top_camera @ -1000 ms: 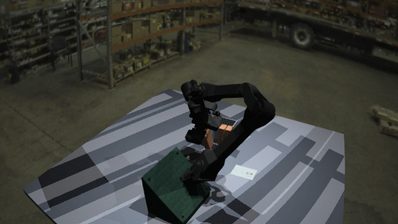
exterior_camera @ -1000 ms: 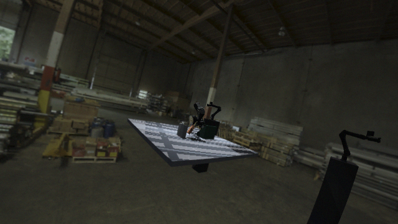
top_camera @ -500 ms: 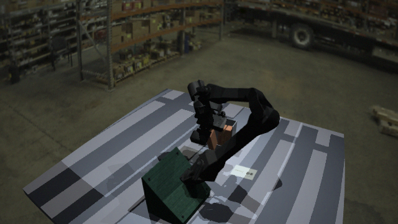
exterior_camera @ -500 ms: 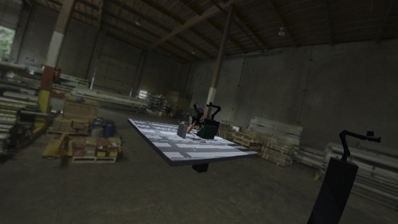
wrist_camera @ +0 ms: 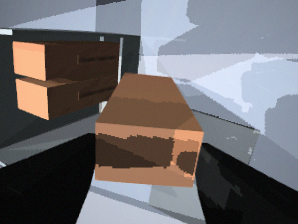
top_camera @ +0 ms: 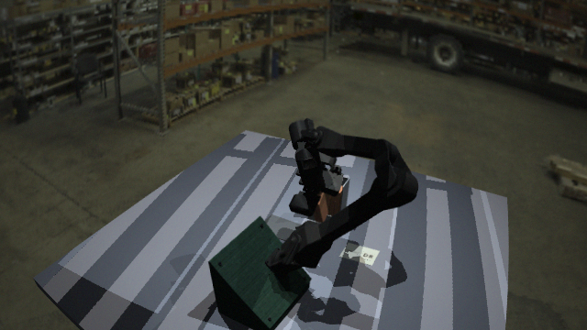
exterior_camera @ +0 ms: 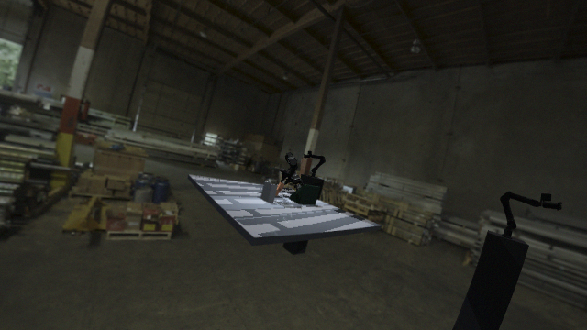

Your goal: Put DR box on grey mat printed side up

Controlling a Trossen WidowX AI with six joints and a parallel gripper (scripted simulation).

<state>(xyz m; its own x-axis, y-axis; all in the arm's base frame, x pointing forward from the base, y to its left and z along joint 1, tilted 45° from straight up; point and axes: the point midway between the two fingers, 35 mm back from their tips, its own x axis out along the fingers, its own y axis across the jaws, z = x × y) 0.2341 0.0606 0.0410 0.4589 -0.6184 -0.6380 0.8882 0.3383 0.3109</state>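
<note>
The grey mat is 150 mm below my gripper tip, 100 mm to the left of it and 10 mm ahead of it. The rest, counted from my gripper tip: white card: 150 mm to the right, 150 mm below.
</note>
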